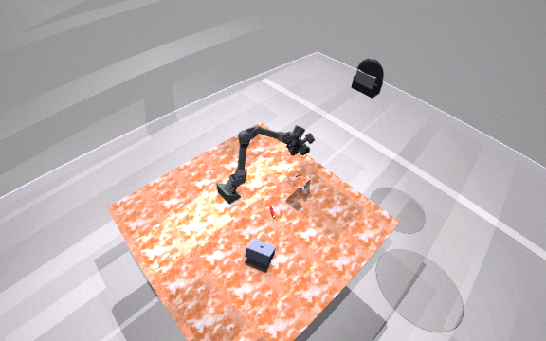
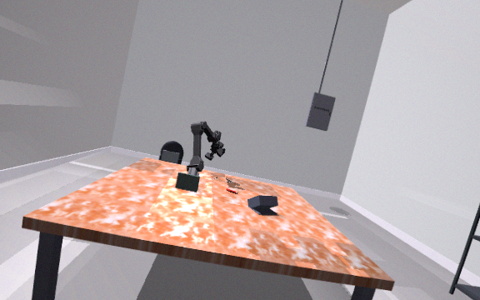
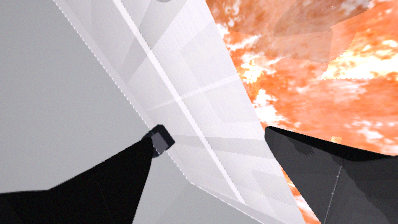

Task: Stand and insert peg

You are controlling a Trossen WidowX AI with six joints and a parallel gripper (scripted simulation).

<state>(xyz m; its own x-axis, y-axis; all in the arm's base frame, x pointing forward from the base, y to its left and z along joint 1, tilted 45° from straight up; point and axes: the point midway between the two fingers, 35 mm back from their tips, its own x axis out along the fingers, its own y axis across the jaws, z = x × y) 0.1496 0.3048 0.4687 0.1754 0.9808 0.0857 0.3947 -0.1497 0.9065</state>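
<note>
My gripper tip is now 49 cm to the left of the red peg, 14 cm above it and 13 cm short of it. Round my gripper tip: grey sloped panel (73 cm to the right, 24 cm ahead, 10 cm below).
</note>
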